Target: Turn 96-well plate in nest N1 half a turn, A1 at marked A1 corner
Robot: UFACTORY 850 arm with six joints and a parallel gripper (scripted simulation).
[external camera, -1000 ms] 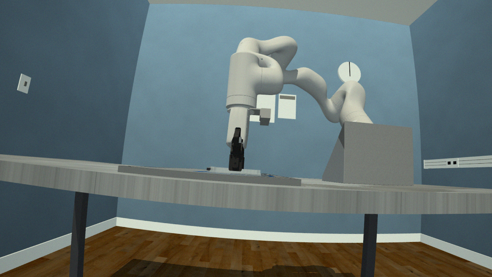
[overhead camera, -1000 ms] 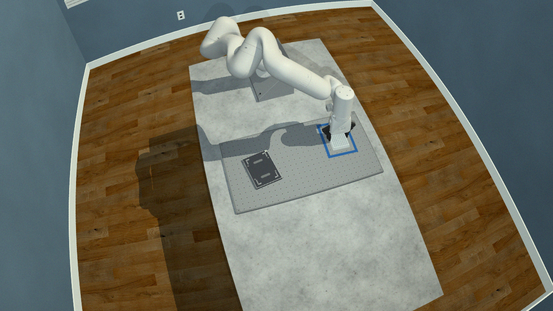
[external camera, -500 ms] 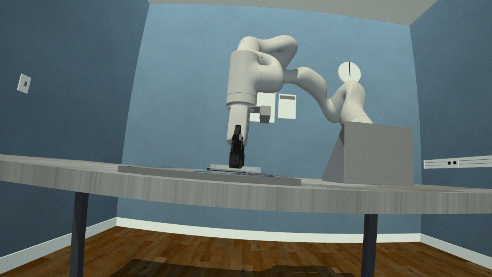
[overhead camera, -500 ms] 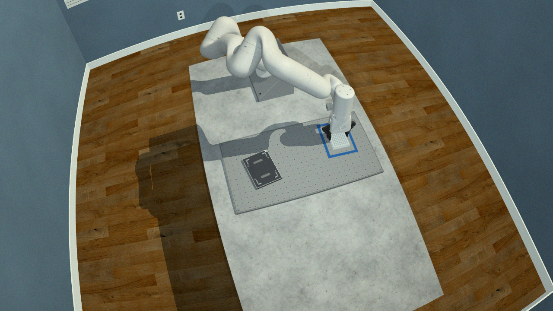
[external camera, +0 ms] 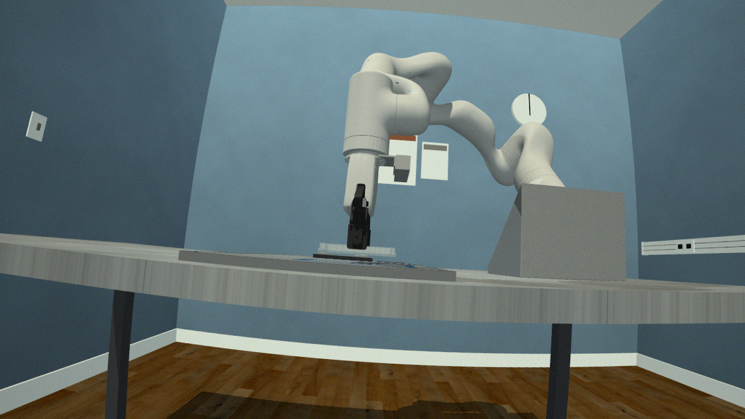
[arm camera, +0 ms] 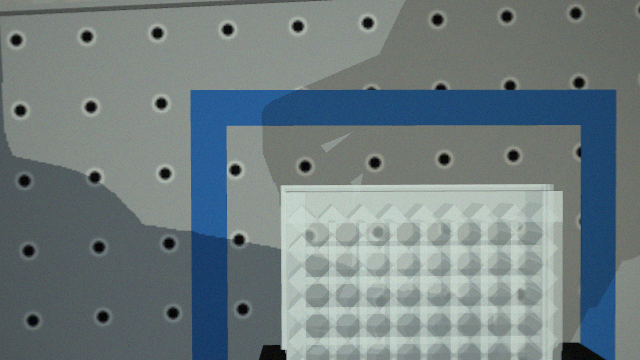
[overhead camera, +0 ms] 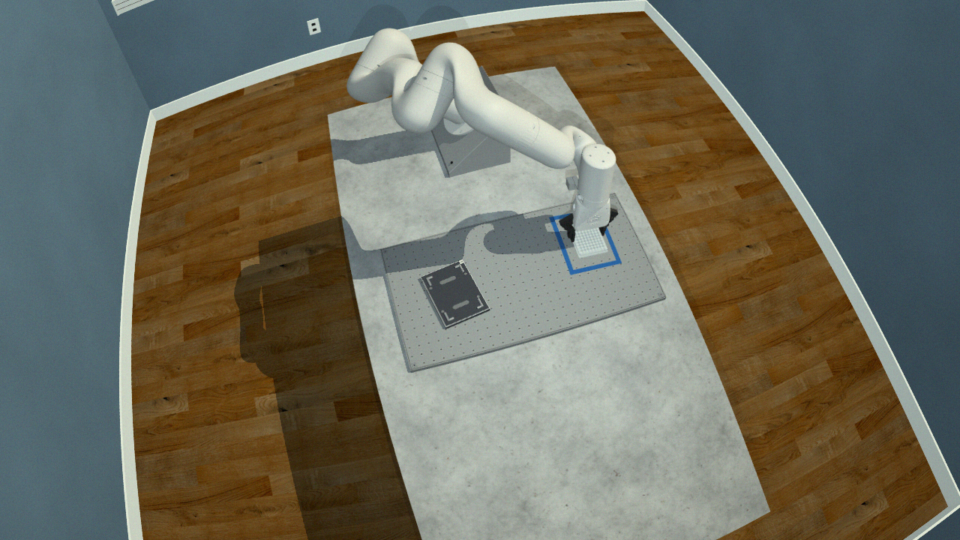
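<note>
Now: hand 390 mm to the left of the dark plate nest and 30 mm above it. Round my hand: 96-well plate: 10 mm below.
</note>
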